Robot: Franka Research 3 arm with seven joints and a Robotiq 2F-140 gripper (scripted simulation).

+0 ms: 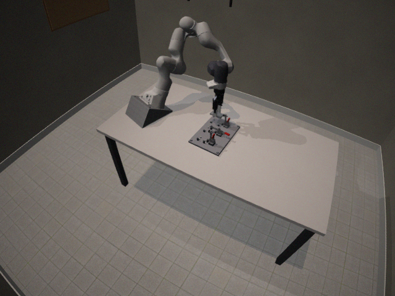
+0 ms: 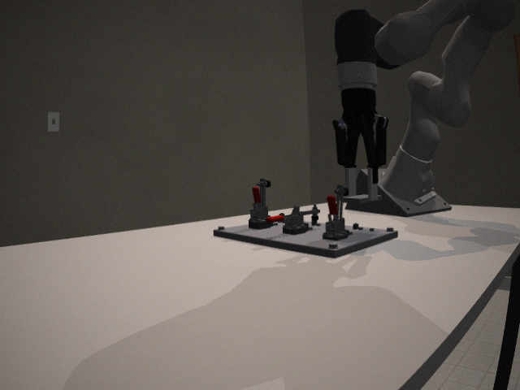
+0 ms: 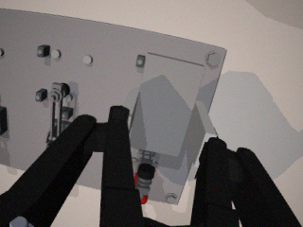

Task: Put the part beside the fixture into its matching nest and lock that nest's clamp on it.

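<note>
My gripper is now 3 cm above the grey block part. The rest, counted from my hand: fixture (11 cm below, 10 cm to the right, 8 cm ahead).
</note>
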